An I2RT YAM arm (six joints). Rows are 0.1 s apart.
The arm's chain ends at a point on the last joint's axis. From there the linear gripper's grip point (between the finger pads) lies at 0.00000 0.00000 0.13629 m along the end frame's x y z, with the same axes.
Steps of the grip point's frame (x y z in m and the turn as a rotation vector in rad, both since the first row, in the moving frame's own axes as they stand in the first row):
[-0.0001, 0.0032, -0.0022, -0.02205, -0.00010, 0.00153]
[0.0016, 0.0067, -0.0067, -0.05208, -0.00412, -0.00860]
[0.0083, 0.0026, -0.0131, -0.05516, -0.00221, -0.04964]
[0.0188, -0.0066, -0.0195, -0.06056, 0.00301, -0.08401]
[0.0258, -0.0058, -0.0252, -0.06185, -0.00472, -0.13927]
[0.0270, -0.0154, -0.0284, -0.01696, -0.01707, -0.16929]
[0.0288, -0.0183, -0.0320, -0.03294, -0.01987, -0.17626]
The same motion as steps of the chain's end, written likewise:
[-0.0001, 0.0002, -0.0022, -0.02205, -0.00010, 0.00153]
[0.0021, -0.0004, -0.0065, -0.05208, -0.00412, -0.00860]
[0.0084, -0.0049, -0.0129, -0.05516, -0.00221, -0.04964]
[0.0180, -0.0148, -0.0192, -0.06056, 0.00301, -0.08401]
[0.0259, -0.0142, -0.0249, -0.06185, -0.00472, -0.13927]
[0.0291, -0.0179, -0.0284, -0.01696, -0.01707, -0.16929]
[0.0311, -0.0230, -0.0319, -0.03294, -0.01987, -0.17626]

